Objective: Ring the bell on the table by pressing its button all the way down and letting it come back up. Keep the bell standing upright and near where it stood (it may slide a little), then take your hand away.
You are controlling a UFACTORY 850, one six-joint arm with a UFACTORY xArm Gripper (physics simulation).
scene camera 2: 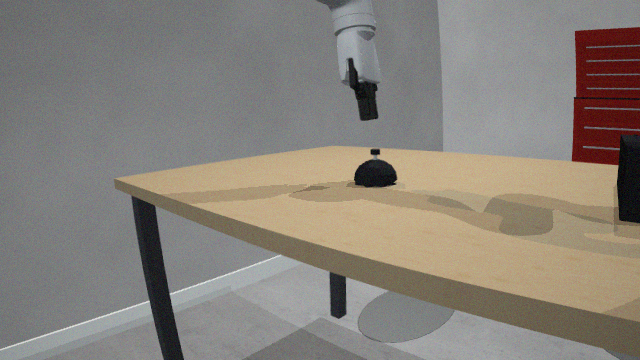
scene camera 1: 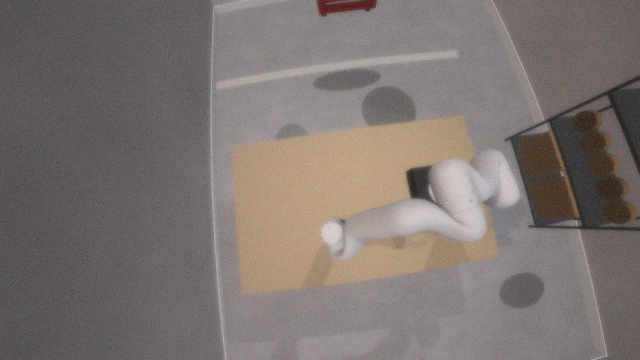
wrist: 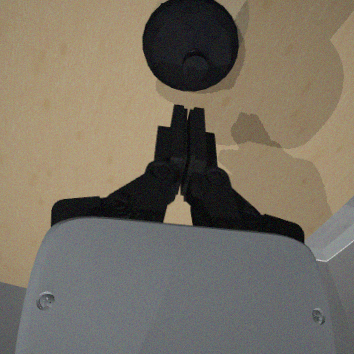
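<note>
A black dome-shaped bell (scene camera 2: 375, 174) (wrist: 185, 30) stands upright on the wooden table (scene camera 2: 280, 220) (scene camera 1: 300, 175). Its small black button (scene camera 2: 375, 151) (wrist: 195, 66) sits raised on a light stem above the dome. My gripper (scene camera 2: 369, 119) (wrist: 183, 125) is shut and empty. In the scene camera 2 view its fingertips hang above the button, a little to the left, with a visible gap between them. In the wrist view the fingertips lie below the bell's outline, apart from it. In the scene camera 1 view the bell and the fingers are hidden under the arm.
A black box-like block (scene camera 1: 419, 183) (scene camera 2: 629, 177) stands on the table near the arm's base. A red drawer cabinet (scene camera 2: 607, 95) (scene camera 1: 346, 6) stands beyond the table. A dark-framed shelf rack (scene camera 1: 521, 182) stands on the right in the scene camera 1 view.
</note>
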